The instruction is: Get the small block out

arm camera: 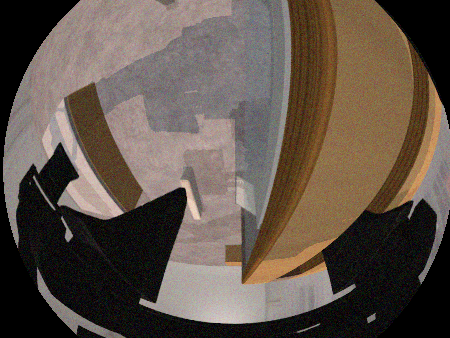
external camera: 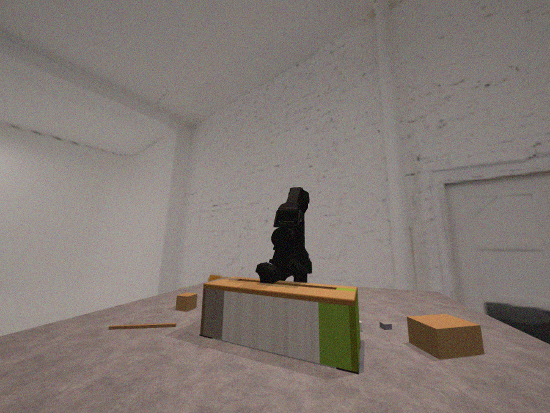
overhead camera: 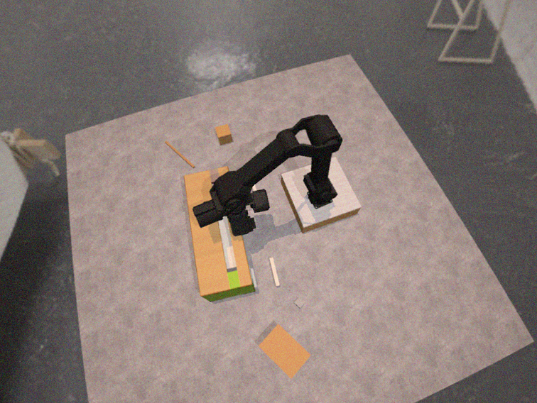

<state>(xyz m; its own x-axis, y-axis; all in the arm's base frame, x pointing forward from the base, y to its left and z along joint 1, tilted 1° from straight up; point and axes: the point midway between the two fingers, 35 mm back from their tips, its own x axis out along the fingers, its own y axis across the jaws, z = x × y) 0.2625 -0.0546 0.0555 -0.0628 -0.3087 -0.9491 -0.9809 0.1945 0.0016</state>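
Right now my gripper tip is 50 mm short of the small orange block and 30 mm to the left of it. Also, from my gripper tip: grey cube: 60 mm behind, 330 mm to the left, 80 mm below; then flat orange block: 40 mm ahead, 430 mm to the left, 50 mm below; then thin orange stick: 120 mm ahead, 340 mm to the right, 80 mm below.
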